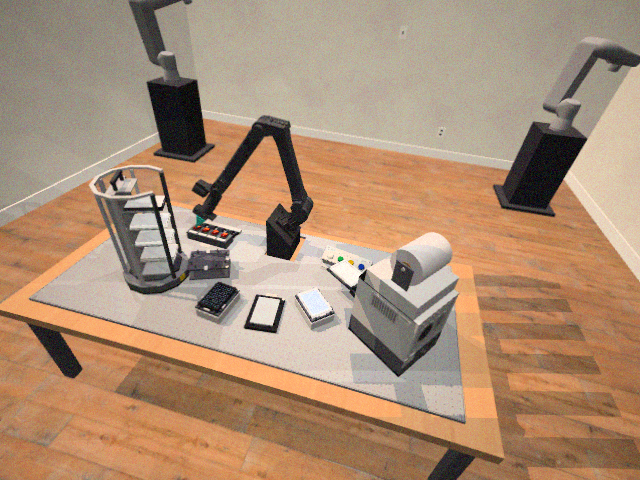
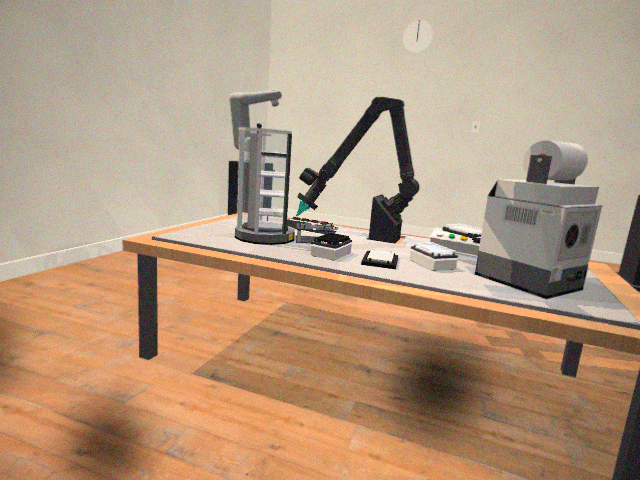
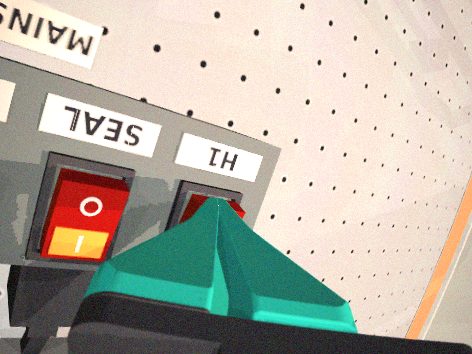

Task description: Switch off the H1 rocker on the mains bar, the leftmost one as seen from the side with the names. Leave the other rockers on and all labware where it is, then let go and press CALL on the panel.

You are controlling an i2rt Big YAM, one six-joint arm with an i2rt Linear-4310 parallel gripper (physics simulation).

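Places are measured from the arm's base along level axes (x right, y ahead, z up), in centimetres.
Where they show: gripper, fingertip midpoint: (image 1: pixel 196 227) (image 2: pixel 296 216) (image 3: pixel 213 212); arm's base at its link origin: (image 1: pixel 285 224) (image 2: pixel 389 209).
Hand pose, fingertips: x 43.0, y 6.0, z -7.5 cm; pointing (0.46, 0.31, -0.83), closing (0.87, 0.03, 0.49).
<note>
Things, the pixels of their centre, and the offset from my fingertips. "spot": a spot on its surface instead.
- H1 rocker at the middle of its body: (image 3: pixel 204 234) dx +0.6, dy -1.4, dz -1.1 cm
- H1 label at a spot on its surface: (image 3: pixel 220 157) spot: dx +0.8, dy +1.8, dz -1.6 cm
- SEAL rocker at the middle of its body: (image 3: pixel 83 218) dx -4.4, dy -0.9, dz -1.1 cm
- panel at the middle of its body: (image 2: pixel 458 241) (image 1: pixel 346 262) dx -74.4, dy +1.0, dz -1.5 cm
- tall round plate rack at a spot on its surface: (image 2: pixel 263 236) (image 1: pixel 151 288) spot: dx -2.1, dy +38.9, dz -2.5 cm
- dark grey device at the middle of its body: (image 2: pixel 315 231) (image 1: pixel 209 263) dx -16.8, dy +19.5, dz -1.9 cm
- large boxy machine at the middle of its body: (image 1: pixel 404 294) (image 2: pixel 539 214) dx -96.9, dy +33.1, dz +17.1 cm
The mains bar (image 1: pixel 208 239) (image 2: pixel 320 227) (image 3: pixel 269 156) lies at the back left of the table, its red rockers on top. My gripper (image 1: pixel 199 222) (image 2: pixel 298 212) (image 3: pixel 213 212) is shut and empty, its teal fingertips over the H1 rocker (image 3: pixel 194 204). The fingers hide most of that rocker, including its marks; contact and its position cannot be told. The H1 label (image 3: pixel 220 157) shows above it. The SEAL rocker (image 3: pixel 91 192) beside it shows its O and I marks. The panel (image 1: pixel 335 252) (image 2: pixel 439 239), with white, green, yellow and blue buttons, stands right of the arm's base; its names are unreadable.
A tall round plate rack (image 1: pixel 154 284) (image 2: pixel 263 236) stands left of the bar. A dark grey device (image 1: pixel 209 264) sits in front of the bar. Plates on holders (image 1: pixel 218 300) (image 1: pixel 314 305) stand nearer the front. A large boxy machine (image 1: pixel 382 320) (image 2: pixel 522 232) stands at the right.
</note>
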